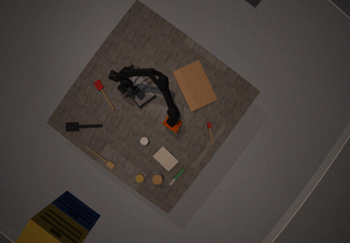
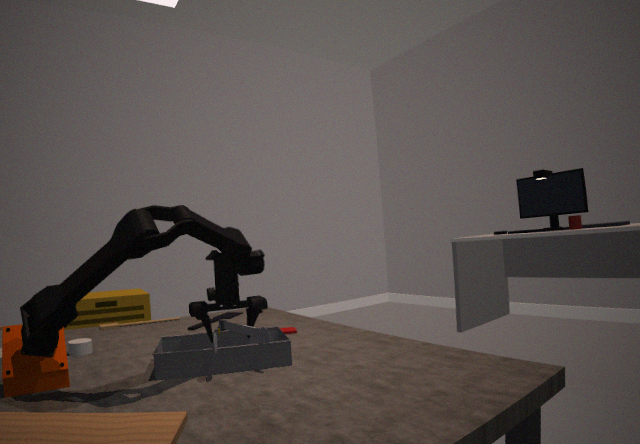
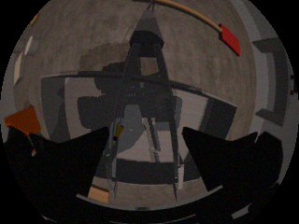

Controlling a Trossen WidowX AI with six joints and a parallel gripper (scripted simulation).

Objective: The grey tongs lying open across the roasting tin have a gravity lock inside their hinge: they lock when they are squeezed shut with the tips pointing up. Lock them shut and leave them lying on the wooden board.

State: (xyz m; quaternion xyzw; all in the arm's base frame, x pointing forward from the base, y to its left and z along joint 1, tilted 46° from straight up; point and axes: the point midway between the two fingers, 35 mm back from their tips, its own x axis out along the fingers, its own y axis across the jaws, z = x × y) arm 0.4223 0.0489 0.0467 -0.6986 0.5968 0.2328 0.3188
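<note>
The grey roasting tin lies 3 cm behind my gripper tip, 2 cm to the right of it and 2 cm below it. Also, from my gripper tip: white puck (37 cm behind, 26 cm to the left, 3 cm below); red spatula (21 cm to the left, 15 cm ahead, 4 cm below); wooden board (37 cm behind, 35 cm to the right, 4 cm below).
</note>
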